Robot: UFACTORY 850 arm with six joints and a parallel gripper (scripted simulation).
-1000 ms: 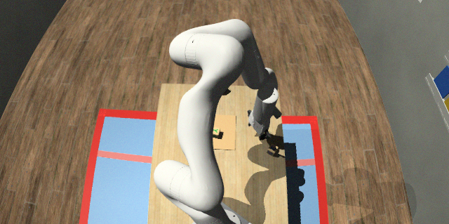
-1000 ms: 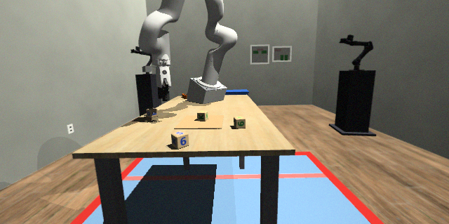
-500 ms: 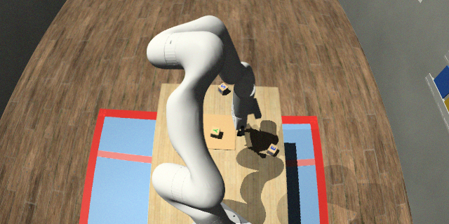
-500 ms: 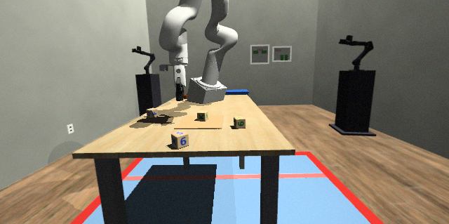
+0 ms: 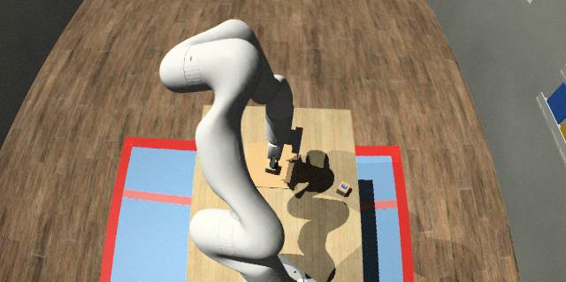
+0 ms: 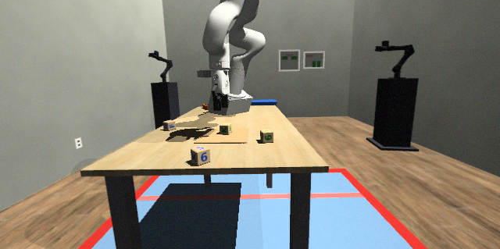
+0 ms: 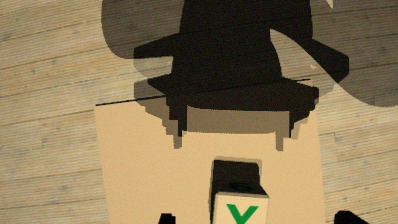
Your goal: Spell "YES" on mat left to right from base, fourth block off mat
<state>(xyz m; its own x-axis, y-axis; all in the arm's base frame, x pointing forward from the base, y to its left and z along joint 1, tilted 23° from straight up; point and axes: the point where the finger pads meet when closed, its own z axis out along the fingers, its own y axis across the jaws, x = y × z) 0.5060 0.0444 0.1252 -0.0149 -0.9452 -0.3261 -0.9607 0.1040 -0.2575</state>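
The tan mat lies 120 mm below my hand, 20 mm to the left of it and 20 mm ahead of it. From my hand the other things lie so: green-lettered block (200 mm to the left, 100 mm below, 80 mm ahead).
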